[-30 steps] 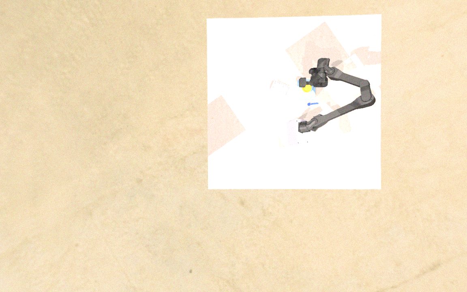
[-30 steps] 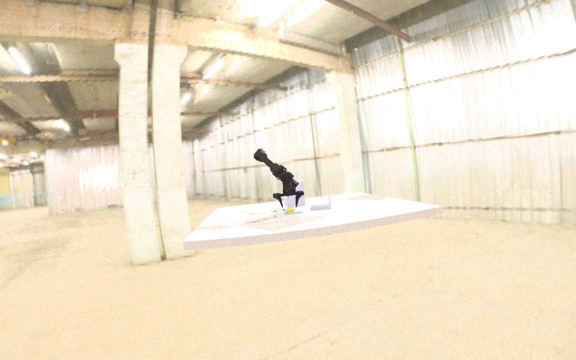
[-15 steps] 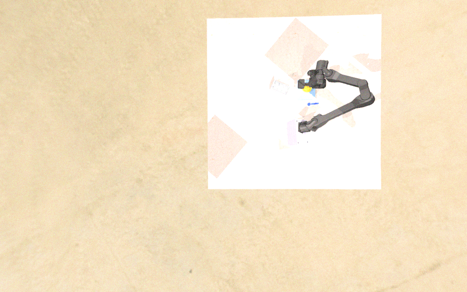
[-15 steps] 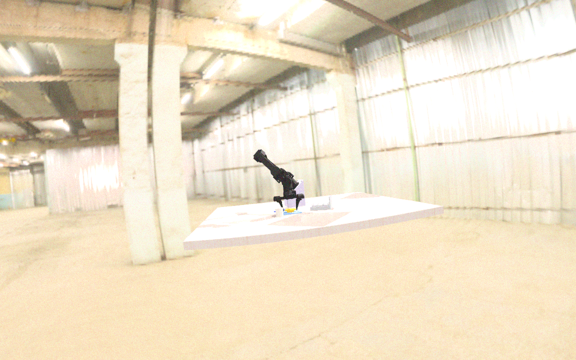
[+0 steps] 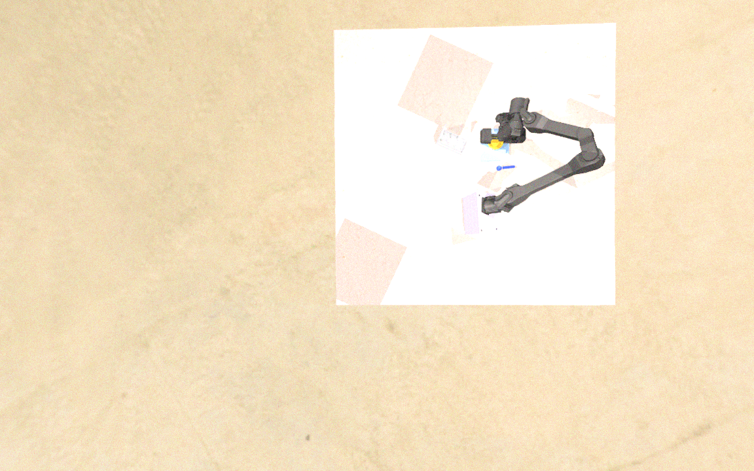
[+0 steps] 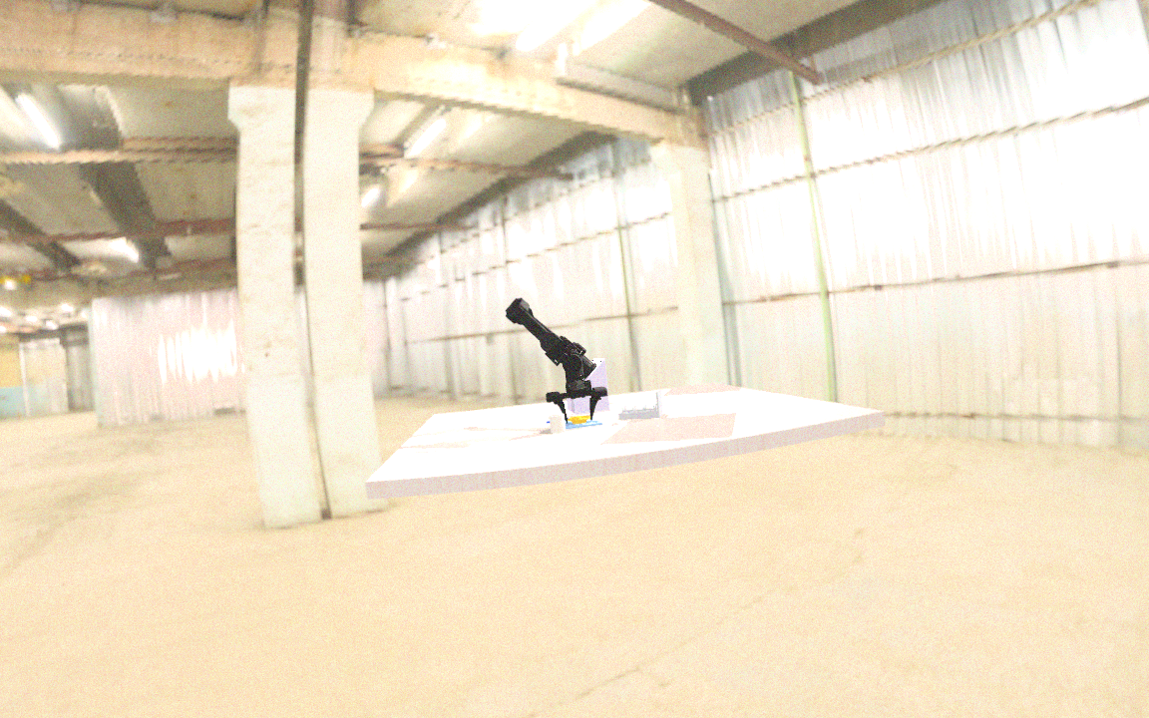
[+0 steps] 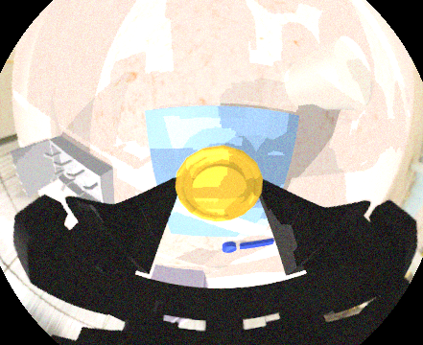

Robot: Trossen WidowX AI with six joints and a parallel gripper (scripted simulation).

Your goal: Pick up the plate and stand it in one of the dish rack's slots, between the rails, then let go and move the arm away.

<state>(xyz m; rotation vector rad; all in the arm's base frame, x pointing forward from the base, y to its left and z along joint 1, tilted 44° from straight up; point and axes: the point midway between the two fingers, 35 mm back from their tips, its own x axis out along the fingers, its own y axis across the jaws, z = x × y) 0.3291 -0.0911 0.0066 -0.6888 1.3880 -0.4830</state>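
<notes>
My gripper tip is now 1 cm past the light blue mat and 1 cm above it. From my gripper tip the other things lie so: yellow plate (1 cm above); blue utensil (11 cm behind, 5 cm to the right); white cup (10 cm ahead, 7 cm to the right, 2 cm above).
</notes>
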